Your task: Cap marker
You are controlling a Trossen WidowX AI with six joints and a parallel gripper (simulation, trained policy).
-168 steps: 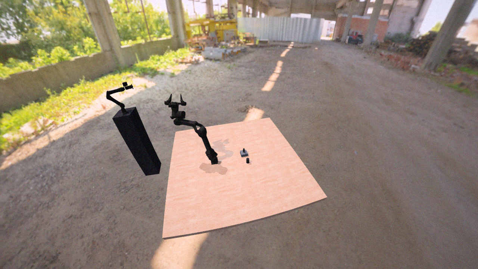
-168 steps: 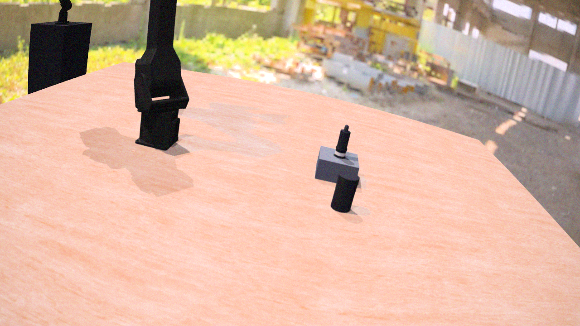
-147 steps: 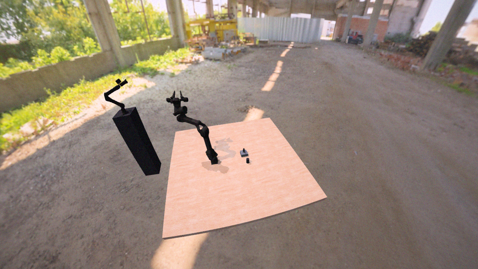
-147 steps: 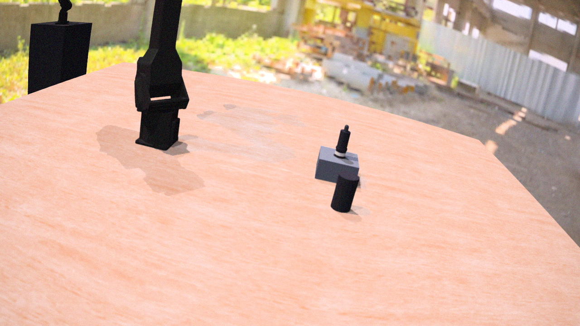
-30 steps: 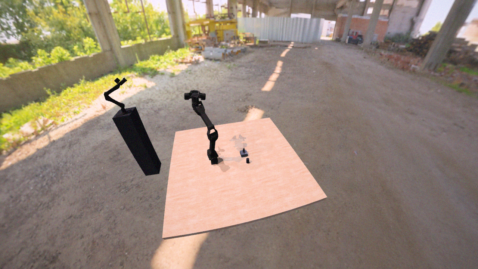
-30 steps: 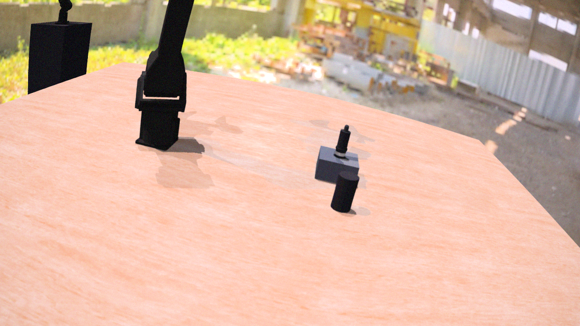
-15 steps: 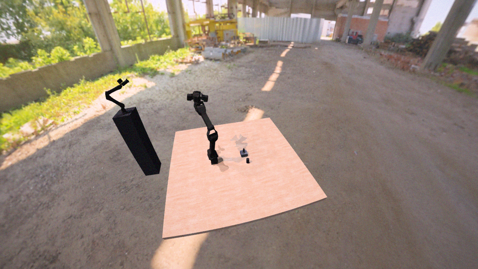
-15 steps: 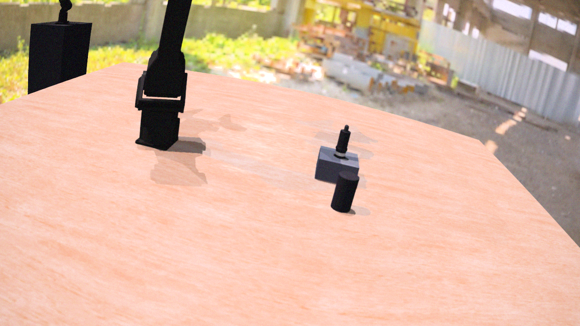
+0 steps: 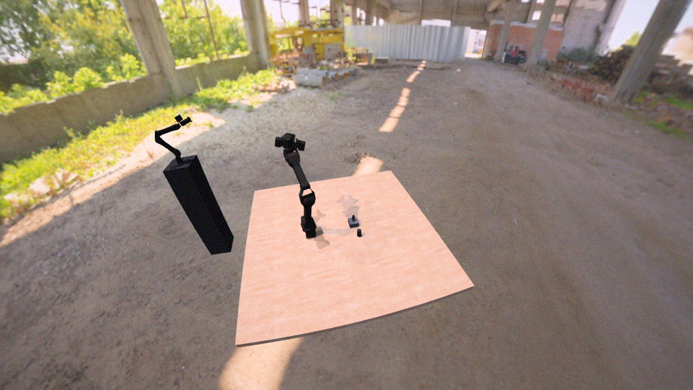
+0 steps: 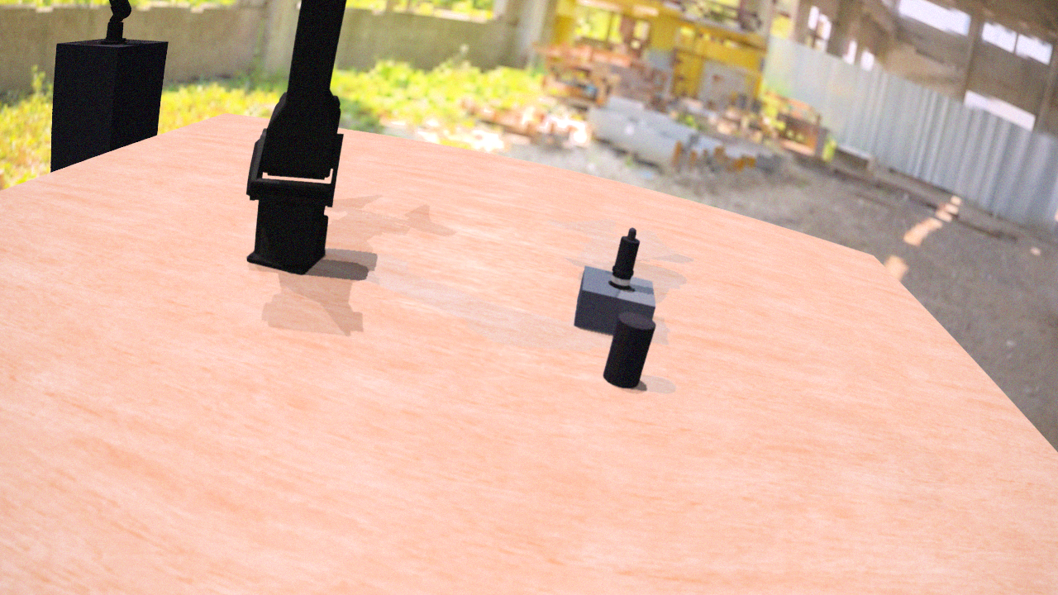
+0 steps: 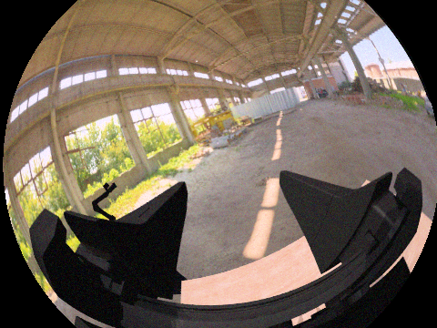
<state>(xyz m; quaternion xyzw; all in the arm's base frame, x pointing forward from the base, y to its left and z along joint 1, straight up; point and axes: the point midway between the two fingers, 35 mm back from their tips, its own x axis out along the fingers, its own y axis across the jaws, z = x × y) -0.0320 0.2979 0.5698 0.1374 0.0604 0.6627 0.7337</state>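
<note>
Now: gripper tip 350 mm short of the black cap, 420 mm to the left of it and 550 mm above it. From my gripper tip the other things lie so: grey holder block: 340 mm ahead, 300 mm to the right, 560 mm below.
</note>
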